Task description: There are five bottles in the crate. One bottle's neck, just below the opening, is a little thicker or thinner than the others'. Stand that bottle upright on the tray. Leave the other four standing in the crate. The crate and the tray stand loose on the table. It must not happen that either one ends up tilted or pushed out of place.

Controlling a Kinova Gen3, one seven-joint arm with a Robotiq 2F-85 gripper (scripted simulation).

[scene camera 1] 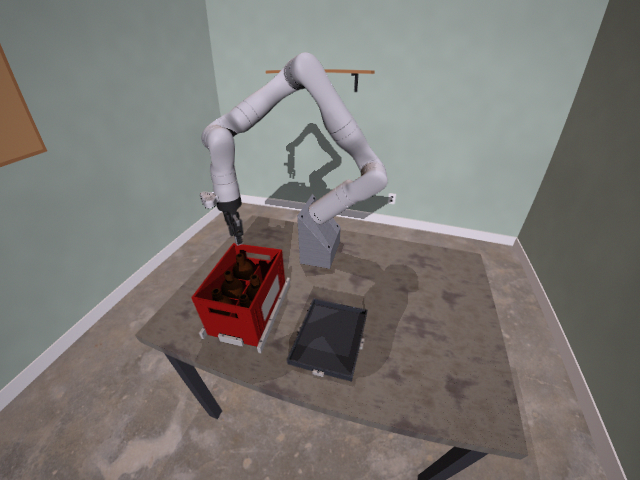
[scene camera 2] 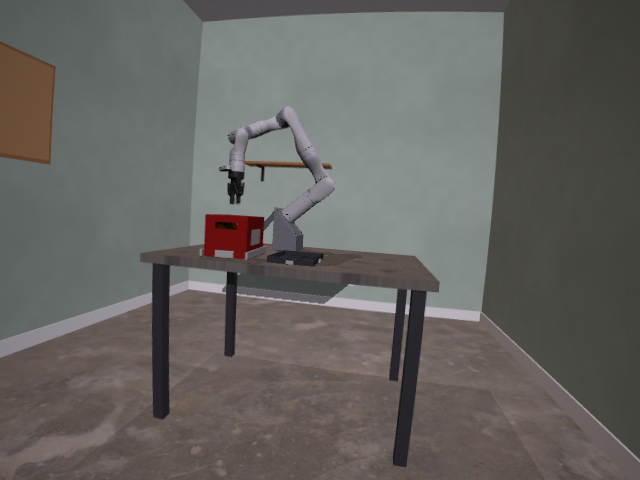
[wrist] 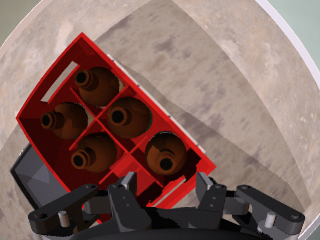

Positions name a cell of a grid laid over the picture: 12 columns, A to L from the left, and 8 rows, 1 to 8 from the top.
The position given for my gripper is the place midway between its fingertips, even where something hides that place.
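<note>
My gripper (wrist: G7), a tray (wrist: B7). Same tray (scene camera 1: G6).
</note>
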